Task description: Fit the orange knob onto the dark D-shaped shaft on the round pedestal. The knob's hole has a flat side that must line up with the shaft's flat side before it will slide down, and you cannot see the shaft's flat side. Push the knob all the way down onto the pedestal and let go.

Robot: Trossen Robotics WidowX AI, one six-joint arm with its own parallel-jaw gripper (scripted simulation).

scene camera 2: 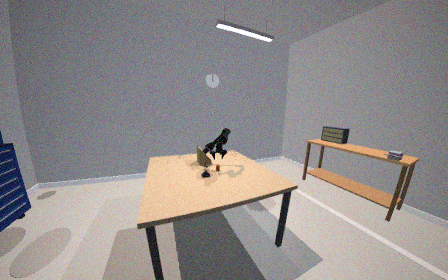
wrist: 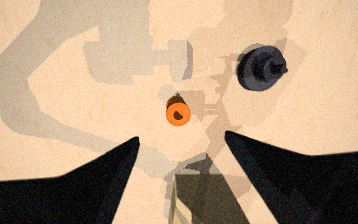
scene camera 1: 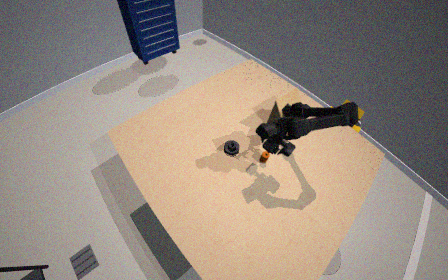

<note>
My gripper (wrist: pixel 183 137) is open and holds nothing. I also see a pedestal (wrist: pixel 261 68).
</note>
